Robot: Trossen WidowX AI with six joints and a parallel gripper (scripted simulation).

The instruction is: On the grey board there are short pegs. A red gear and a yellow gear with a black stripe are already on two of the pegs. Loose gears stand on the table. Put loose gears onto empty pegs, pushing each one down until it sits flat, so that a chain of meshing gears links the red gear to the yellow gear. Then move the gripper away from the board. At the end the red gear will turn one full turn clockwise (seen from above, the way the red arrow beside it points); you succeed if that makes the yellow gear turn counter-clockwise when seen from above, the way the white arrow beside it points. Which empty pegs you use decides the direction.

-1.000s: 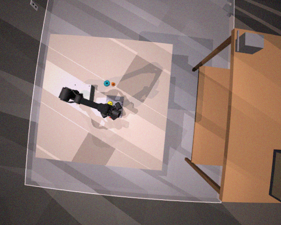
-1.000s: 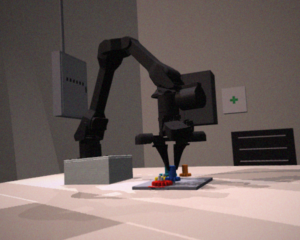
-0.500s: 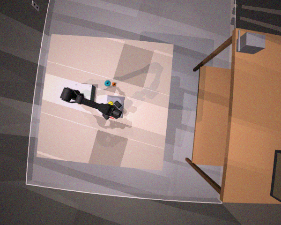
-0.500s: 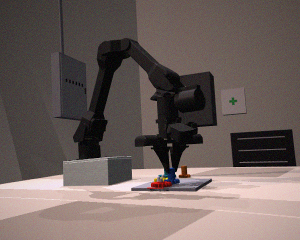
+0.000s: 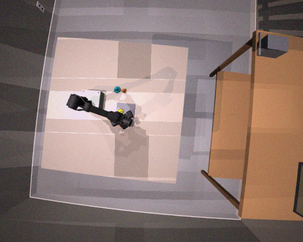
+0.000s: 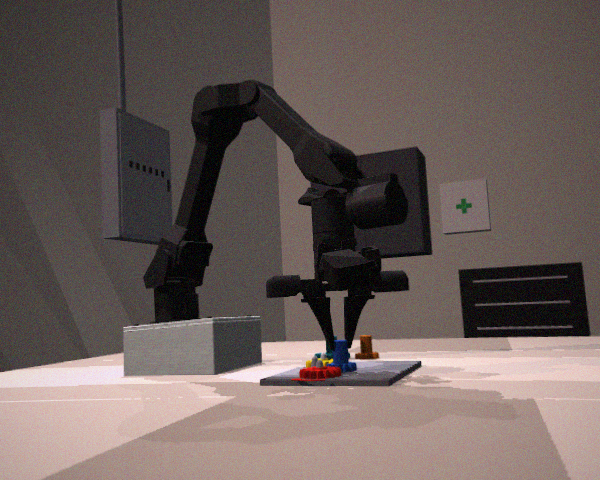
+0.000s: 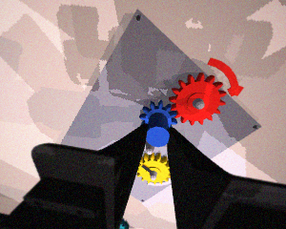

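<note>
The blue gear is 10 mm below my gripper tip. Also, from my gripper tip: red gear: 20 mm behind, 40 mm to the right, 20 mm below; red arrow: 20 mm behind, 70 mm to the right, 30 mm below; yellow gear: 40 mm behind, 70 mm to the left, 20 mm below.
</note>
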